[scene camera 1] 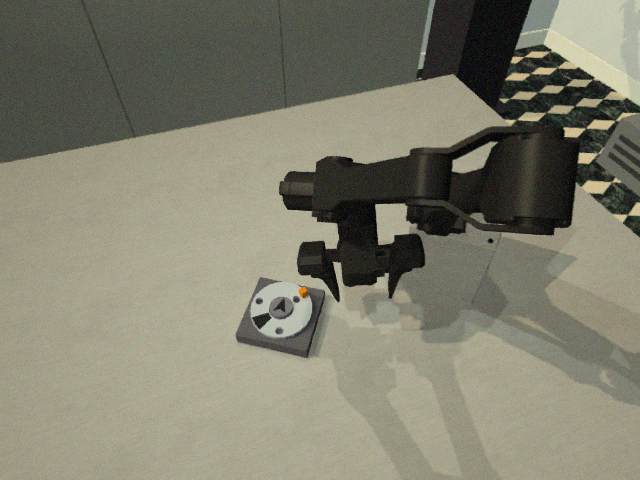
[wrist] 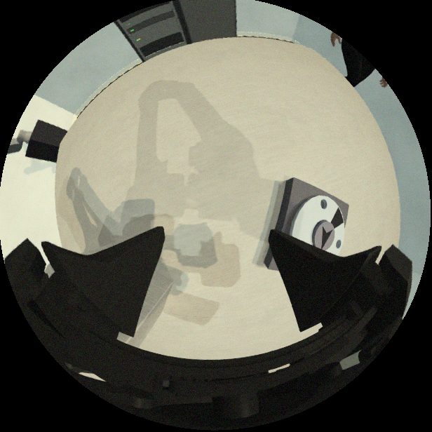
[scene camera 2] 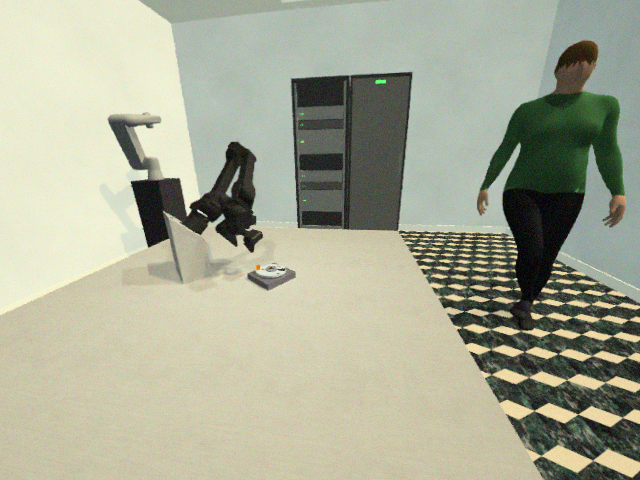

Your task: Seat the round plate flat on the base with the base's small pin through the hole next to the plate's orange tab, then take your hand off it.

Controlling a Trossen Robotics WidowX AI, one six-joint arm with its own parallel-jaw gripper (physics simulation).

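Places are measured from the arm's base along level axes (x ahead, y left, z up), in metres.
Pixels of known places: gripper, fingertip midpoint: (scene camera 1: 364, 298) (scene camera 2: 244, 249); arm's base, origin of the base link: (scene camera 2: 190, 229).
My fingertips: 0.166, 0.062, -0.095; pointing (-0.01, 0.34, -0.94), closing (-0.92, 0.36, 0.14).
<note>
Ahead of a thing's pixels: the offset from my fingertips to its middle, as dx, dy, dz. Level surfaces: height alone.
The round white plate {+0.125, -0.060, -0.047} (scene camera 1: 297, 322) (scene camera 2: 264, 273) (wrist: 306, 222) lies on the dark square base {+0.125, -0.061, -0.066} (scene camera 1: 271, 345) (scene camera 2: 268, 283) (wrist: 296, 191) and looks flat; the grey hub with an arrow shows at its centre. The orange tab {+0.081, -0.071, -0.040} (scene camera 1: 303, 292) (scene camera 2: 257, 267) is at the plate's edge, beside a dark hole; a finger hides the tab in the wrist view. I cannot tell whether the small pin is in that hole. My gripper (scene camera 1: 363, 299) (scene camera 2: 244, 248) (wrist: 217, 234) is open and empty. It is raised above the table, off to the tab side of the base, touching neither base nor plate.
A pale, see-through-looking panel (scene camera 2: 186, 250) stands by my arm's foot. A second arm on a black pedestal (scene camera 2: 157, 209) (wrist: 45, 141), a server cabinet (scene camera 2: 381, 155) and a person in green (scene camera 2: 560, 139) are beyond the table {dz -0.086} (scene camera 1: 155, 413) (scene camera 2: 258, 387).
</note>
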